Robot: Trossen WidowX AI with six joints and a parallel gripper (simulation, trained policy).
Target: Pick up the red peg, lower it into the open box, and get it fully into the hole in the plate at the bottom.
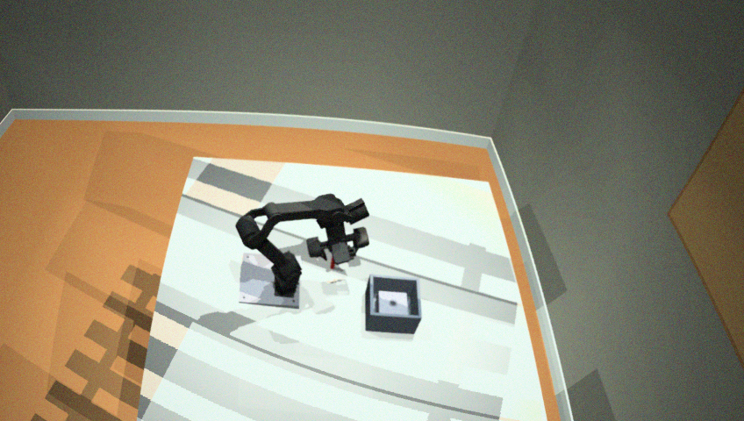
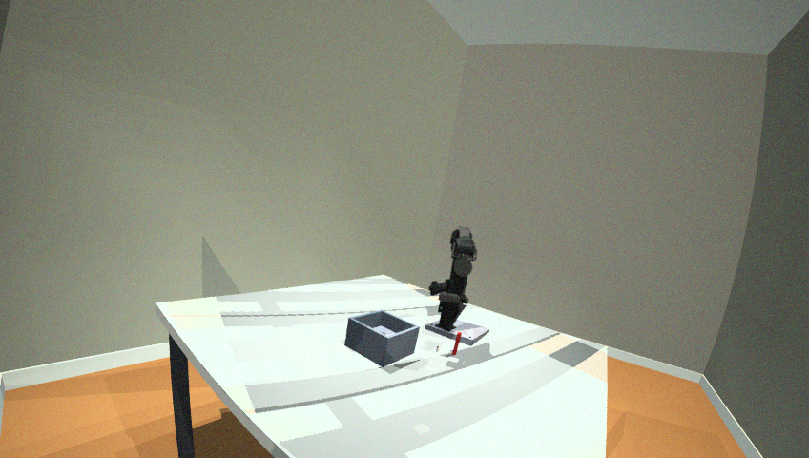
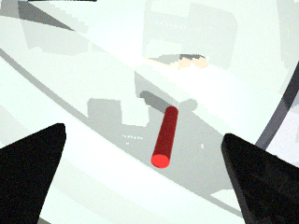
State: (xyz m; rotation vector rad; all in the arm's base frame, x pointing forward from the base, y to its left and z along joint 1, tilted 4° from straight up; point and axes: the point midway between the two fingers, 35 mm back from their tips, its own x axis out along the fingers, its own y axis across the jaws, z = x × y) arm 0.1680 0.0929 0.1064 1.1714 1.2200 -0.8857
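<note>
Now: gripper tip 2 cm past the red peg, 4 cm to the right of it and 7 cm above it. Round my gripper tip: grey box: 18 cm ahead, 13 cm to the right, 8 cm below; then light grey plate: 18 cm ahead, 13 cm to the right, 6 cm below.
</note>
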